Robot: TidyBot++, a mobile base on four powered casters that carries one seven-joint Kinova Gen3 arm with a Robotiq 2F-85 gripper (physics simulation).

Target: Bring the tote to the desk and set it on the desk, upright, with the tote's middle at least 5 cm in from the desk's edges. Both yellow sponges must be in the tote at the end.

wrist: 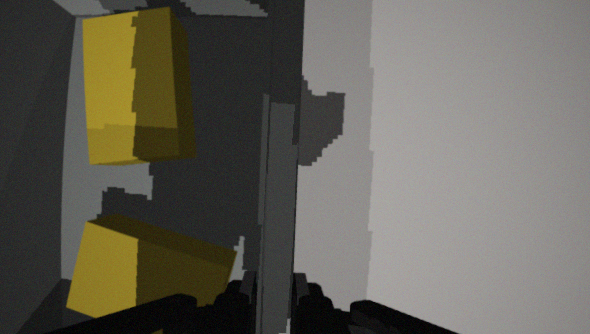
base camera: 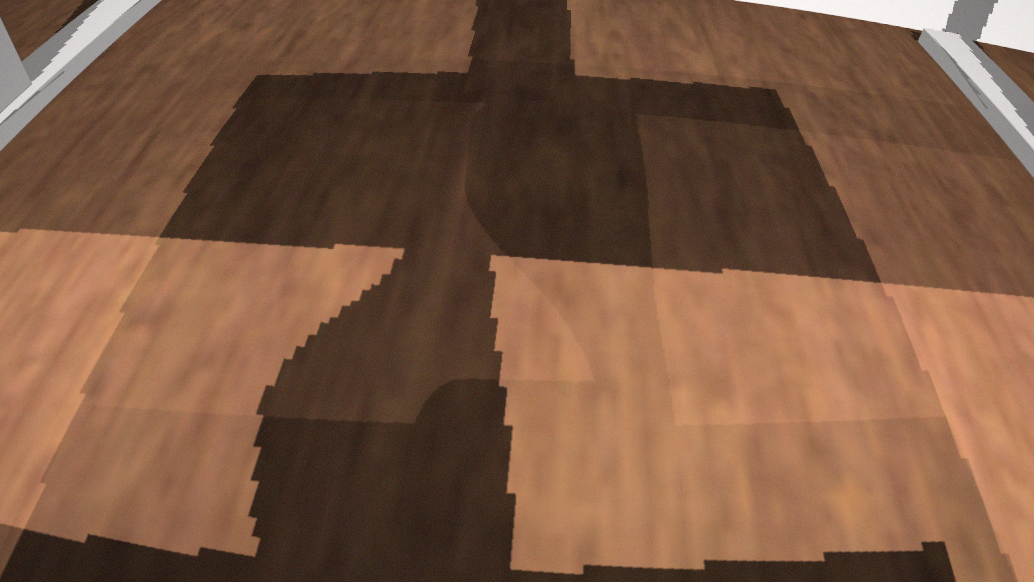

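The grey tote fills the left half of the wrist view, with its open top towards the camera. My gripper is shut on the tote's side wall, one finger on each side of it. Two yellow sponges lie inside the tote: one sponge at the upper left, the other sponge lower, turned at an angle and partly hidden by a finger. The pale desk top shows beyond the gripped wall, with shadows on it beside the wall. Whether the tote touches the desk cannot be told. The gripper and tote do not show in the base view.
In the base view, the brown wooden floor carries large dark shadows. Pale frame bars stand at both sides, a left bar and a right bar, running along the floor. A white surface shows at the top right corner.
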